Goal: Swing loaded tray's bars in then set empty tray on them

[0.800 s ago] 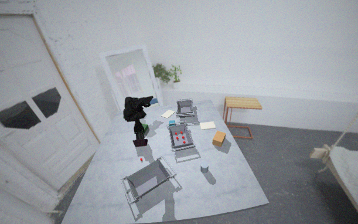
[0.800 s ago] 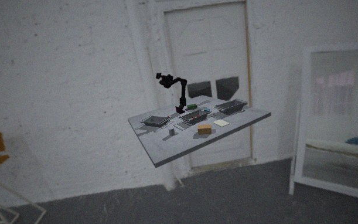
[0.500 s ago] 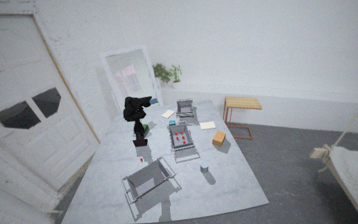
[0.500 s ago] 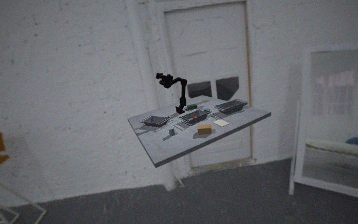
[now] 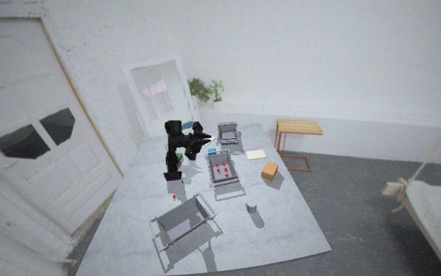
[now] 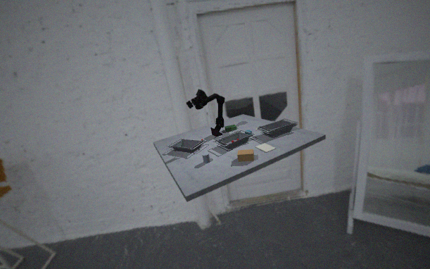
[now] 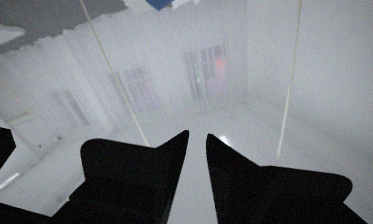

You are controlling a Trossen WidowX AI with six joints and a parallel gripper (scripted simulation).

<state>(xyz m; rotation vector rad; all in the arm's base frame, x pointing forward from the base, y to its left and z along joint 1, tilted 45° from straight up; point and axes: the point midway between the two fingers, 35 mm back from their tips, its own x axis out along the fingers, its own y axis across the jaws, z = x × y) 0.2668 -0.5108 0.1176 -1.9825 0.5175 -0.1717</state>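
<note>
My gripper tip is now 480 mm to the right of the teal block, 460 mm above it and 10 mm past it. From my gripper tip the other things lie so: grey cylinder 450 mm below, 170 mm ahead, 90 mm to the right; red block 470 mm below, 310 mm behind, 100 mm to the left; grey tray 440 mm below, 230 mm behind, 100 mm to the right.
</note>
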